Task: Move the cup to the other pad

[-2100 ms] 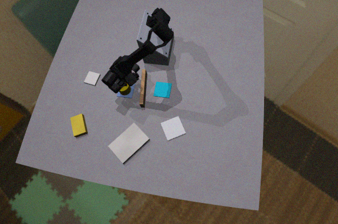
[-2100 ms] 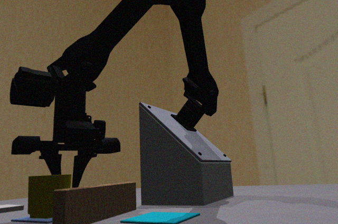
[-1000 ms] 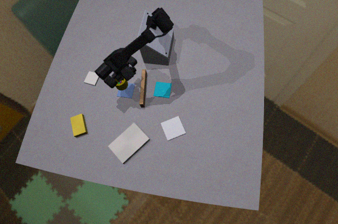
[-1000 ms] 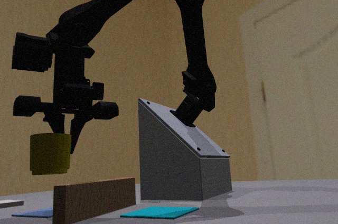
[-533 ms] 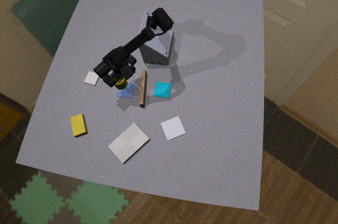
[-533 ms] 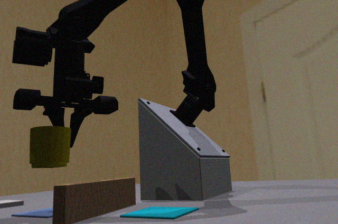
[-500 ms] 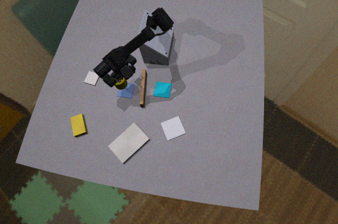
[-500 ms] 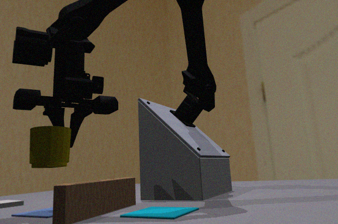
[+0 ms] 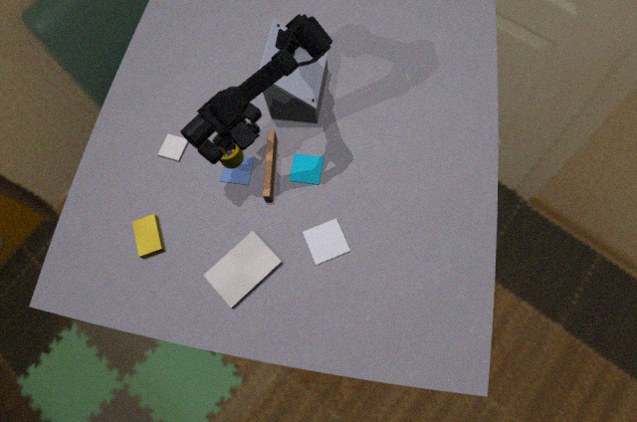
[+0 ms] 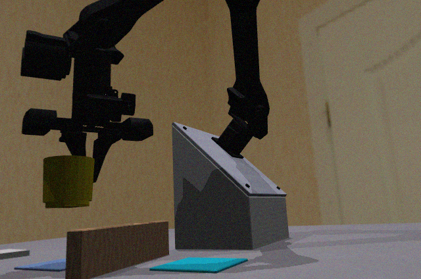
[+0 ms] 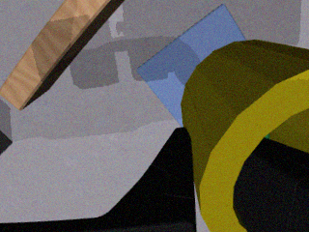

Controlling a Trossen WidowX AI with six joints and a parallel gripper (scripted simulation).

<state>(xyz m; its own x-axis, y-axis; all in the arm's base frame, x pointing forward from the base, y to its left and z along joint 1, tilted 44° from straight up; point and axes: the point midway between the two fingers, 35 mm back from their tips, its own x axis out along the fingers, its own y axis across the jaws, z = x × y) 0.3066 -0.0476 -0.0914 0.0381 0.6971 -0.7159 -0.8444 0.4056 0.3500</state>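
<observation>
My gripper tip is now 180 mm to the right of the cyan pad and 120 mm above it. Also, from my gripper tip: wooden bar 100 mm below, 80 mm to the left, 10 mm ahead; yellow cup 20 mm to the right, 20 mm ahead.
</observation>
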